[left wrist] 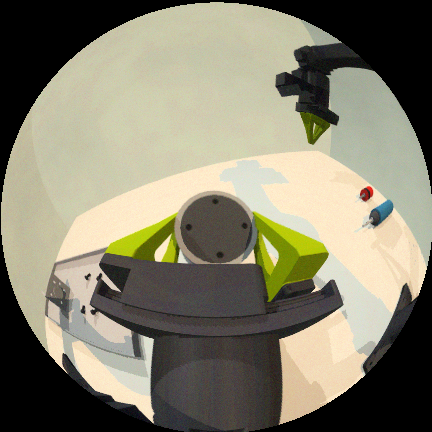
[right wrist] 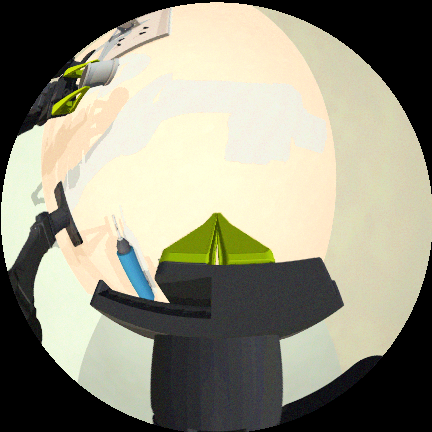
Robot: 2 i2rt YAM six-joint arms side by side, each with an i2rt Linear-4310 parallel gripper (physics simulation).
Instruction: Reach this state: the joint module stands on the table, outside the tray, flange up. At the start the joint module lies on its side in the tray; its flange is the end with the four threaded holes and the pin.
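Places are measured from the left arm's base along level axes (x left, y back, z up), in millimetres.
Pixels of known places: left gripper, fingertip midpoint: [left wrist: 216, 217]; right gripper, fingertip midpoint: [left wrist: 310, 143] [right wrist: 216, 218]; right arm's base, link origin: [right wrist: 66, 214].
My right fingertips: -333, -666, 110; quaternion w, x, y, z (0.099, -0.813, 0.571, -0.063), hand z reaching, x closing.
Ahead of a thing's pixels: the offset from my right fingertips to its top centre, as dx, dy, dz. "spot": to the spot under its first point. Level surfaces: height alone.
My left gripper [left wrist: 216, 217] [right wrist: 92, 72] is shut on the joint module {+165, +272, +19} [left wrist: 215, 230] [right wrist: 103, 72], a light grey cylinder. In the left wrist view its round dark end with four holes faces the wrist; I cannot make out a pin. The module's axis runs along the fingers and is strongly tilted, not upright. It is outside the tray {+471, +440, -94} [left wrist: 110, 325] [right wrist: 159, 31], beside it; contact with the table is hard to tell, and its far end is hidden in the left wrist view. My right gripper [left wrist: 310, 143] [right wrist: 216, 218] is shut and empty, well away from the module.
Several small black screws and a grey holed block {+503, +480, -36} [left wrist: 56, 292] are in the tray. A blue-handled tool {spot: -199, +139, -72} [left wrist: 383, 211] [right wrist: 135, 272] lies near the right gripper's side of the table {dz -110} [left wrist: 300, 200] [right wrist: 200, 175], with a small red item {-196, +40, -76} [left wrist: 367, 193] beside it. A dark bracket [right wrist: 68, 215] stands at the table's edge.
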